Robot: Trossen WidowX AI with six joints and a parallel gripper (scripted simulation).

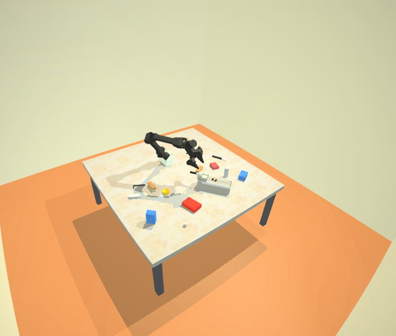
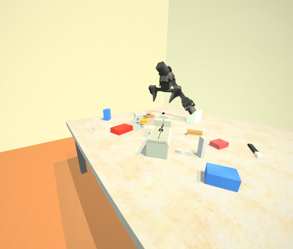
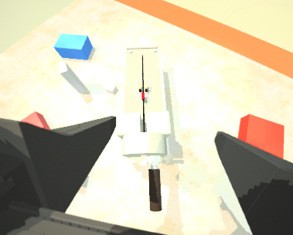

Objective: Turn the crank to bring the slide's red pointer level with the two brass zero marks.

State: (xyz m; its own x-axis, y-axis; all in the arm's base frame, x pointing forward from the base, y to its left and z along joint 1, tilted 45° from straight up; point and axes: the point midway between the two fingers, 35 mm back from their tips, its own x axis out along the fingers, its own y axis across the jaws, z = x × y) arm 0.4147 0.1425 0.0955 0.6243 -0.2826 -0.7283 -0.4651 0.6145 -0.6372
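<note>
Now: the crank 9 cm below my gripper tip, 4 cm behind it and 2 cm to the right of it. The rest, counted from my gripper tip: brown crank handle: 8 cm below, 5 cm behind, 3 cm to the right; then red pointer: 12 cm below, 8 cm to the left, 6 cm ahead; then yellow disc: 27 cm to the right, 19 cm below, 8 cm behind.
</note>
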